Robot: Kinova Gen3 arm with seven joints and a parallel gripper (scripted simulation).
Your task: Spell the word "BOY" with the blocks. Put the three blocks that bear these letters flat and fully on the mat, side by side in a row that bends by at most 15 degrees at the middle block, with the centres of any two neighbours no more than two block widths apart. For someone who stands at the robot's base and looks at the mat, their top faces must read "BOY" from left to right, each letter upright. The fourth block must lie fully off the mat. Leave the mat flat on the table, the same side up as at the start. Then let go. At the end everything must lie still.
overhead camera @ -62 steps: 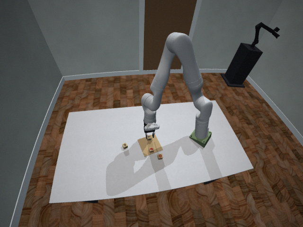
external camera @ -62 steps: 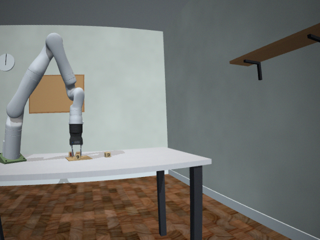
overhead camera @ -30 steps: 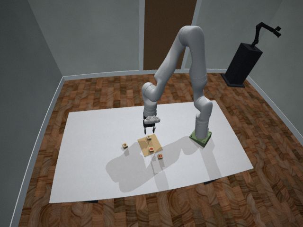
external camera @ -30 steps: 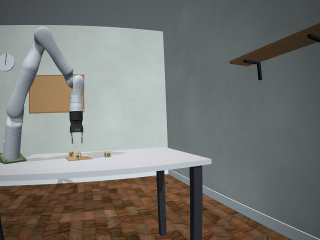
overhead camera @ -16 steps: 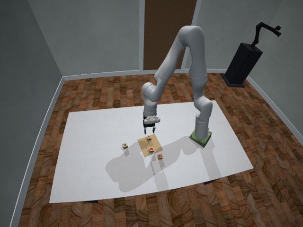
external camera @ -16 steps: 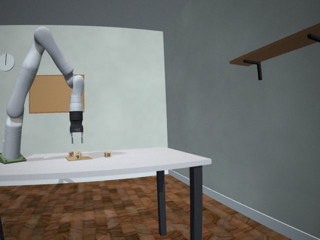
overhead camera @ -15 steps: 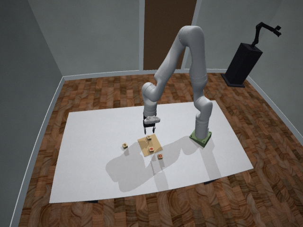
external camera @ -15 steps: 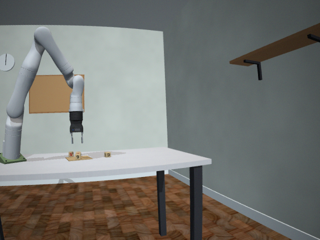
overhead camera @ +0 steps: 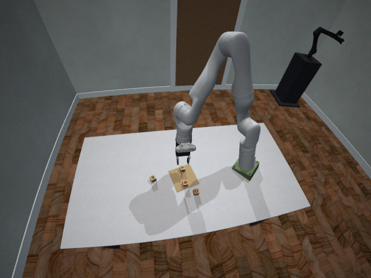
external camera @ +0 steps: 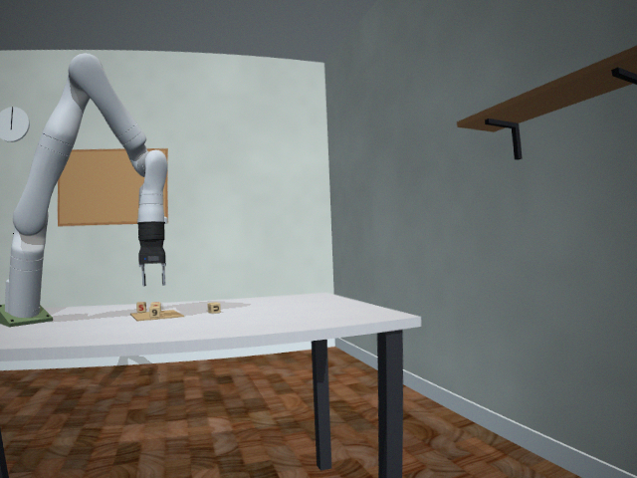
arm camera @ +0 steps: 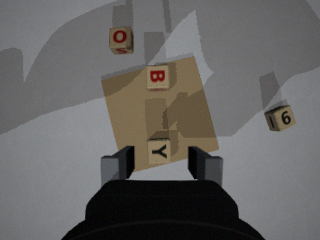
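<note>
The O block is 7 cm behind my hand, 14 cm to the left of it and 10 cm below it. The rest, counted from my hand: Y block 9 cm below; tan mat 1 cm behind, 4 cm to the left, 11 cm below; B block 2 cm behind, 9 cm to the left, 9 cm below.
</note>
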